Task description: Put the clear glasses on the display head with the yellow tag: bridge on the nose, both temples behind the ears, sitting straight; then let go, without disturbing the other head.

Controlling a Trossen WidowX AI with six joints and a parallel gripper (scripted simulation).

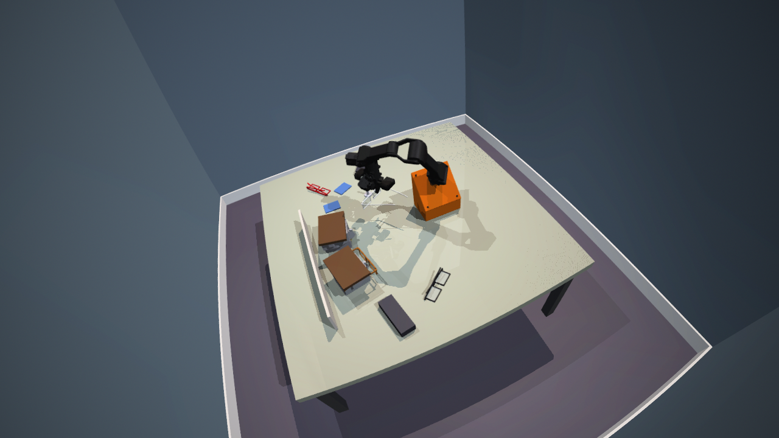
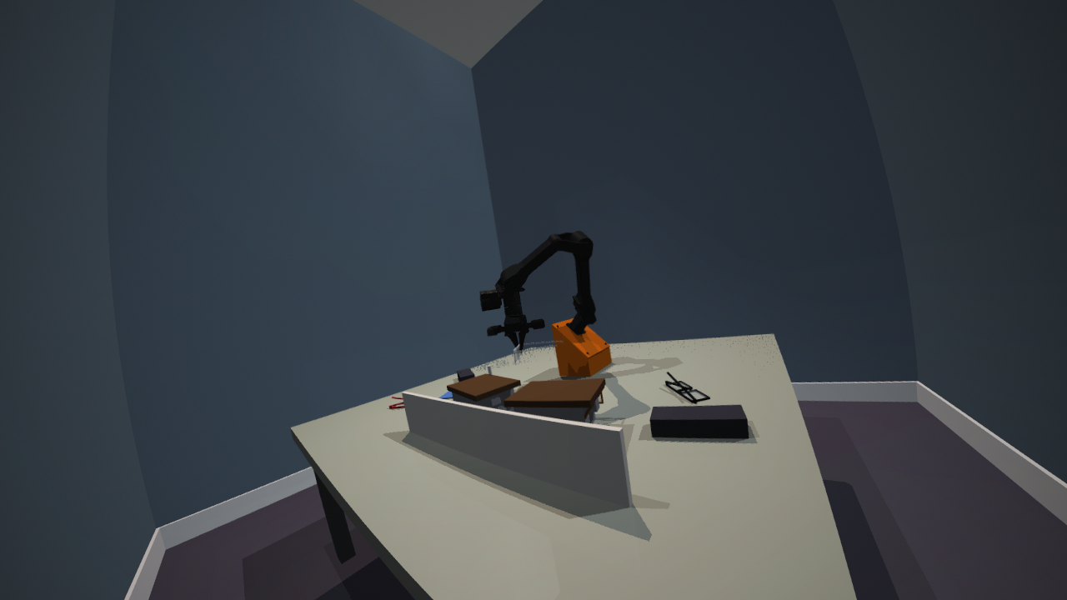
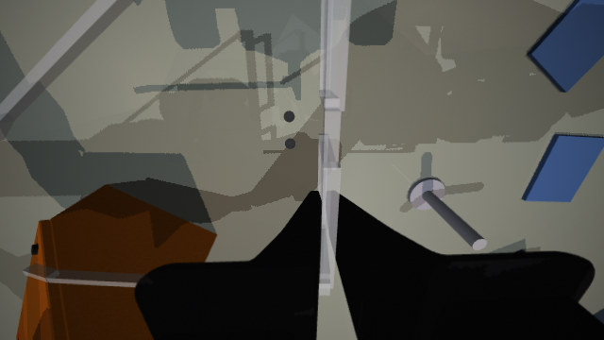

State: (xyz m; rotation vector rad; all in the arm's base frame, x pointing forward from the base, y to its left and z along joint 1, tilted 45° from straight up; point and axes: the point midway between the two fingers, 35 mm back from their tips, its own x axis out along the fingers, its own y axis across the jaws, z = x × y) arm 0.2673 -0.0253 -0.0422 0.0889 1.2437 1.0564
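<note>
Now: the grey peg stand 15 cm to the right of my gripper tip, 10 cm below it and 2 cm ahead of it. Round my gripper tip: white panel (35 cm ahead, 22 cm to the left, 7 cm below).
</note>
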